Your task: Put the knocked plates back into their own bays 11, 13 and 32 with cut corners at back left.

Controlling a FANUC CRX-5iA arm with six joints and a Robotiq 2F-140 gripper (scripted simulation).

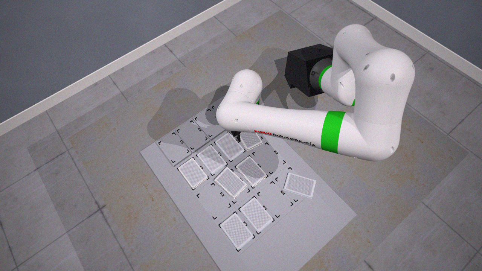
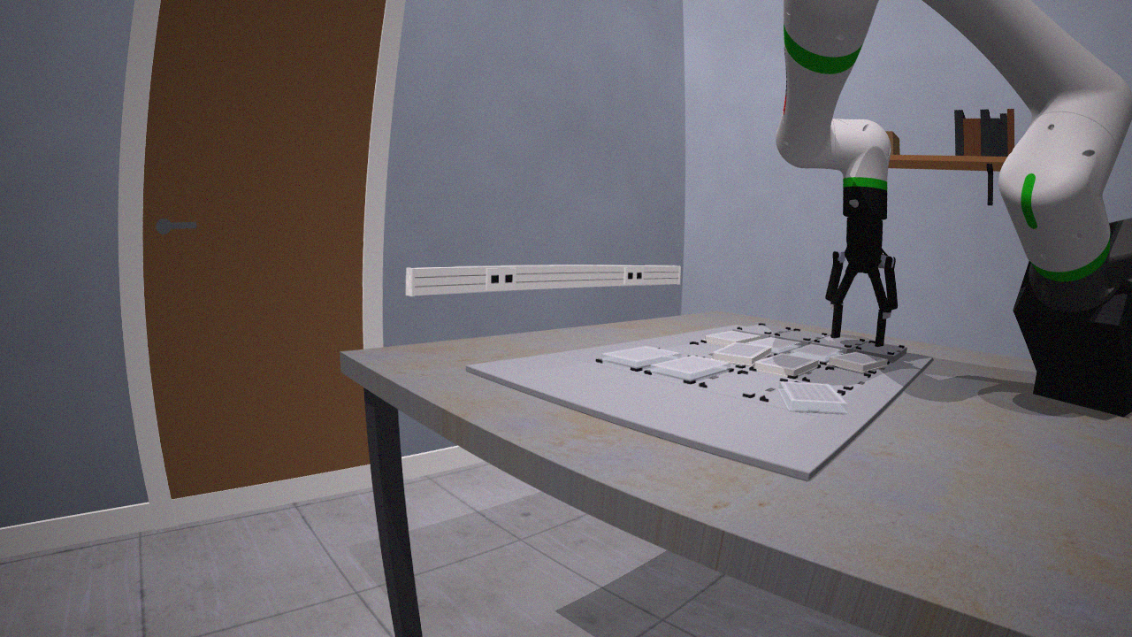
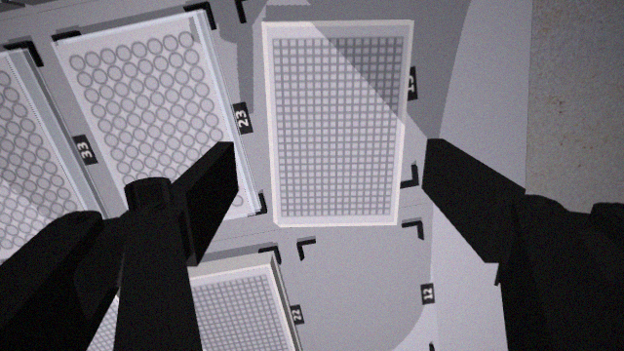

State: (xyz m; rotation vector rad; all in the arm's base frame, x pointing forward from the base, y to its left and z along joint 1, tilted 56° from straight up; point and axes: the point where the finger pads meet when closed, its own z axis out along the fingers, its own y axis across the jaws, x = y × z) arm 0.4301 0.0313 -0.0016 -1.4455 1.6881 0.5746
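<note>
Now: the plate 60 mm below my hand, 10 mm to the right of it and 10 mm behind it.
</note>
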